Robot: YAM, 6 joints.
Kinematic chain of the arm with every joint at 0, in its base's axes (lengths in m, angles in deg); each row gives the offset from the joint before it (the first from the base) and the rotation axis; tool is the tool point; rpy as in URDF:
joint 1: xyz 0 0 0.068 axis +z
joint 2: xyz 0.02 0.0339 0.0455 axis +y
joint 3: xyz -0.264 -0.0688 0 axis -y
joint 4: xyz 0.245 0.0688 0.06 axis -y
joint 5: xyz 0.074 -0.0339 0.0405 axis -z
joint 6: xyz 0.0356 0 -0.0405 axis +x
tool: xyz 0 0 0 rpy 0 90 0
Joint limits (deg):
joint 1: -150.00..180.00
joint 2: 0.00..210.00
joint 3: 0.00..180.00
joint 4: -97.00..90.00
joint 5: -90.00..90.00
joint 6: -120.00..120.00
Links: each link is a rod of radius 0.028 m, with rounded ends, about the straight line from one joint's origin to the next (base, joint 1, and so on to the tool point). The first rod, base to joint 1, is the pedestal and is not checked.
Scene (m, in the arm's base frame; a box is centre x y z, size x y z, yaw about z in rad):
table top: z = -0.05
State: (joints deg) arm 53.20 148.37 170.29 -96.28 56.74 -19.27
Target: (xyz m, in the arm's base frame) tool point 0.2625 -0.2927 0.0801
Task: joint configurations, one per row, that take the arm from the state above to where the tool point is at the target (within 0.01 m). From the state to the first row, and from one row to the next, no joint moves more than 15 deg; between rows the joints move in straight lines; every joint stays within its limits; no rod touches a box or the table.
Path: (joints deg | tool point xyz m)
1: 39.32 148.07 160.95 -96.38 56.29 -19.27 | 0.3902 0.2813 0.2731
2: 25.45 147.77 151.62 -96.49 55.85 -19.27 | 0.4455 0.1794 0.2367
3: 11.57 147.47 142.28 -96.59 55.40 -19.27 | 0.4690 0.0661 0.2008
4: -2.30 147.17 132.95 -96.69 54.96 -19.27 | 0.4588 -0.0476 0.1664
5: -16.18 146.87 123.61 -96.79 54.51 -19.27 | 0.4169 -0.1511 0.1342
6: -30.06 146.57 114.28 -96.90 54.07 -19.27 | 0.3487 -0.2351 0.1052
7: -43.93 146.27 104.94 -97.00 53.62 -19.27 | 0.2625 -0.2927 0.0801

